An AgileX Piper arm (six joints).
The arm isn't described. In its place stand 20 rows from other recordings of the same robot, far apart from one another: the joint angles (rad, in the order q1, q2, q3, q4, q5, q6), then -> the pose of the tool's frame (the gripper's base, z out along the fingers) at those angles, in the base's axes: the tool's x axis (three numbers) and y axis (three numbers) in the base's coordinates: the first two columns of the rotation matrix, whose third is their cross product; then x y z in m.
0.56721 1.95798 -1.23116 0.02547 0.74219 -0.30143 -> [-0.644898 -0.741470 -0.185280 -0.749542 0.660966 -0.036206 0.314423 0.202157 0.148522]
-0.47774 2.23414 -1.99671 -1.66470 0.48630 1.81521 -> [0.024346 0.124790 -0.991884 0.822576 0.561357 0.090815 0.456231 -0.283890 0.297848]
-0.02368 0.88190 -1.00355 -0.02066 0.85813 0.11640 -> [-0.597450 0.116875 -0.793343 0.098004 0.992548 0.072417 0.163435 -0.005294 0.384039]
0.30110 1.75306 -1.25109 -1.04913 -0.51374 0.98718 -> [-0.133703 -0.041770 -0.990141 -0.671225 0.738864 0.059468 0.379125 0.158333 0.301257]
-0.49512 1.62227 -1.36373 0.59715 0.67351 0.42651 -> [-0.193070 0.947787 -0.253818 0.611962 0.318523 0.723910 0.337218 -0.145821 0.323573]
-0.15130 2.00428 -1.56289 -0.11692 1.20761 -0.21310 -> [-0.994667 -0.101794 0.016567 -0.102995 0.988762 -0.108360 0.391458 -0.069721 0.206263]
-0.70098 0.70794 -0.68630 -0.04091 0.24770 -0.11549 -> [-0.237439 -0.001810 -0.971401 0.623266 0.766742 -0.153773 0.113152 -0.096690 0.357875]
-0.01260 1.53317 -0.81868 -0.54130 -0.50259 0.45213 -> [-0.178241 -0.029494 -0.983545 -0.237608 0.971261 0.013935 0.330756 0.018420 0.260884]
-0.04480 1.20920 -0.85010 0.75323 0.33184 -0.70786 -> [-0.497323 0.039316 -0.866674 -0.141078 0.982011 0.125502 0.261370 0.008581 0.310699]
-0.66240 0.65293 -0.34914 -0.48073 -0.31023 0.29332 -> [-0.036155 -0.181286 -0.982766 0.498699 0.848936 -0.174946 0.117258 -0.075164 0.298256]
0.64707 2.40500 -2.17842 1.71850 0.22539 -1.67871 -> [-0.117297 -0.035393 -0.992466 -0.758934 0.647753 0.066596 0.446448 0.362545 0.261680]
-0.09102 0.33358 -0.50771 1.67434 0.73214 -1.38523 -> [0.150865 0.225293 -0.962540 -0.634358 0.768834 0.080526 0.051432 0.056061 0.361538]
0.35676 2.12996 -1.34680 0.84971 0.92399 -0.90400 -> [-0.773899 -0.543336 -0.325371 -0.626523 0.581830 0.518597 0.356161 0.190953 0.126065]
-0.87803 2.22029 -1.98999 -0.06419 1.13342 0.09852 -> [-0.554019 0.778851 -0.294030 0.820528 0.570550 -0.034738 0.302036 -0.372180 0.223628]
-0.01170 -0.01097 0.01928 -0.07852 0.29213 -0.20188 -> [-0.211979 -0.271023 -0.938942 -0.025170 0.961971 -0.271988 0.054334 -0.002692 0.181017]
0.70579 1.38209 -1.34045 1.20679 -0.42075 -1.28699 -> [0.187978 0.024955 -0.981856 -0.295934 0.954659 -0.032393 0.263659 0.179064 0.458017]
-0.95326 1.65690 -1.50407 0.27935 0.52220 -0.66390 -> [-0.587799 0.129790 -0.798528 0.548473 0.789511 -0.275408 0.236171 -0.310929 0.357819]
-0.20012 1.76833 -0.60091 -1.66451 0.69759 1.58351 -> [-0.874283 0.091759 -0.476665 0.397438 0.699104 -0.594387 0.251571 -0.110412 0.122574]
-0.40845 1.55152 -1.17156 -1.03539 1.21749 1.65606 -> [0.059198 0.555896 -0.829141 0.987914 -0.151822 -0.031255 0.243555 -0.185422 0.303985]
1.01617 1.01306 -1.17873 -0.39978 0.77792 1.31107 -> [-0.716400 0.398832 -0.572454 -0.153460 0.710328 0.686938 0.125432 0.155277 0.426325]
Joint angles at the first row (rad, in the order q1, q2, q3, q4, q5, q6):
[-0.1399 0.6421 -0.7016 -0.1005 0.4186 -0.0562]
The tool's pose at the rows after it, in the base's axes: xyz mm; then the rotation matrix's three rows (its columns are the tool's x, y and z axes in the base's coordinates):
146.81, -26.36, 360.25; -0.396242, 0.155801, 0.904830; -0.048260, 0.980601, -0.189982; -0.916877, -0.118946, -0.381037
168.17, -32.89, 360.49; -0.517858, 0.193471, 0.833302; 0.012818, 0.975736, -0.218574; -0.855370, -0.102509, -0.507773
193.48, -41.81, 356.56; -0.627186, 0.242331, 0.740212; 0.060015, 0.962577, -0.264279; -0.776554, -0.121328, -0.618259
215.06, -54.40, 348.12; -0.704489, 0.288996, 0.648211; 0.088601, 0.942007, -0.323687; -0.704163, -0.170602, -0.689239
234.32, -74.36, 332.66; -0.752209, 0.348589, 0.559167; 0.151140, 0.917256, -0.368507; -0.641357, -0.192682, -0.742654
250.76, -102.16, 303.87; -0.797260, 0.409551, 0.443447; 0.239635, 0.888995, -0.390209; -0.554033, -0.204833, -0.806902
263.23, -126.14, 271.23; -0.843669, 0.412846, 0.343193; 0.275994, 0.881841, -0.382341; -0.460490, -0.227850, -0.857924
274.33, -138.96, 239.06; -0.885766, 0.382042, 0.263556; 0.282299, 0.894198, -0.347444; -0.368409, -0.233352, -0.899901
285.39, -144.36, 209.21; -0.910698, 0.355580, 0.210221; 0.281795, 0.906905, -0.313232; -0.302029, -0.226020, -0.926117
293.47, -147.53, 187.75; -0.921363, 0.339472, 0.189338; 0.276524, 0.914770, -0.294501; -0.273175, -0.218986, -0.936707
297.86, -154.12, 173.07; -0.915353, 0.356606, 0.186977; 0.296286, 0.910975, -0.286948; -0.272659, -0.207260, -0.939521
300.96, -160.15, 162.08; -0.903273, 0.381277, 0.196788; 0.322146, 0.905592, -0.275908; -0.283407, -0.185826, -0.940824
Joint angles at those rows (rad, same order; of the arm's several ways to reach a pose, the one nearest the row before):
[-0.1398 0.7460 -0.7790 -0.1262 0.5154 0.0066]
[-0.1399 0.8618 -0.8637 -0.1706 0.6316 0.0784]
[-0.1399 0.9916 -0.9458 -0.2393 0.7324 0.1511]
[-0.1585 1.1026 -1.0011 -0.3096 0.7941 0.1963]
[-0.2190 1.2092 -1.0323 -0.3353 0.8095 0.2196]
[-0.3068 1.3319 -1.0409 -0.3364 0.8056 0.2250]
[-0.3751 1.4509 -1.0409 -0.3317 0.7844 0.1854]
[-0.4051 1.5595 -1.0409 -0.3160 0.7660 0.1395]
[-0.4104 1.6570 -1.0409 -0.3080 0.7353 0.1243]
[-0.4120 1.7262 -1.0409 -0.3080 0.6946 0.1216]
[-0.4277 1.7748 -1.0428 -0.3080 0.6504 0.1358]
[-0.4452 1.8110 -1.0446 -0.2924 0.6065 0.1427]

